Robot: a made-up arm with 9 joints. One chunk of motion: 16 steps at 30 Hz.
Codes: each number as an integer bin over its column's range. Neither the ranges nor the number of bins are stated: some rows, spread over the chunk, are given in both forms.
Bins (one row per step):
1: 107 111 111 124 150 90 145 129 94
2: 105 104 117 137 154 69 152 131 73
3: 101 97 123 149 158 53 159 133 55
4: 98 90 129 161 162 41 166 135 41
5: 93 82 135 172 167 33 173 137 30
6: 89 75 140 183 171 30 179 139 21
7: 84 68 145 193 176 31 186 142 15
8: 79 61 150 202 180 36 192 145 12
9: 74 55 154 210 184 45 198 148 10
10: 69 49 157 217 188 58 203 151 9
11: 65 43 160 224 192 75 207 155 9
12: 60 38 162 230 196 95 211 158 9
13: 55 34 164 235 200 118 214 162 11
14: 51 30 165 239 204 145 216 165 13
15: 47 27 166 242 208 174 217 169 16
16: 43 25 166 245 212 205 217 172 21
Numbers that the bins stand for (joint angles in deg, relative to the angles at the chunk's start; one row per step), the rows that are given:
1: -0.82 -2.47 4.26 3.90 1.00 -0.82 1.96 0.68 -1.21
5: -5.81 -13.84 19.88 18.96 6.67 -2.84 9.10 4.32 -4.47
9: -12.59 -24.43 32.25 30.88 12.33 -2.41 15.47 9.33 -5.49
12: -17.59 -31.10 37.46 37.16 16.33 -0.65 18.78 13.87 -5.54
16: -23.65 -36.20 40.06 41.86 21.67 3.24 20.31 20.24 -4.93
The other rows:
2: -1.53 -5.22 8.16 7.98 2.33 -1.56 3.75 1.59 -2.28
3: -2.96 -7.96 12.07 11.75 3.67 -2.13 5.53 2.50 -3.20
4: -4.03 -10.71 15.98 15.51 5.00 -2.55 7.31 3.41 -3.91
6: -7.24 -16.59 23.14 22.41 8.00 -2.94 10.63 5.23 -4.93
7: -9.02 -19.33 26.39 25.55 9.67 -2.91 12.41 6.60 -5.24
8: -10.81 -22.08 29.65 28.37 11.00 -2.73 13.94 7.96 -5.39
10: -14.38 -26.78 34.20 33.08 13.67 -1.95 16.75 10.69 -5.54
11: -15.80 -29.14 36.16 35.27 15.00 -1.35 17.76 12.51 -5.54
13: -19.37 -32.67 38.76 38.73 17.67 0.16 19.55 15.69 -5.44
14: -20.80 -34.24 39.41 39.98 19.00 1.12 20.06 17.06 -5.34
15: -22.23 -35.41 40.06 40.92 20.33 2.14 20.31 18.88 -5.18

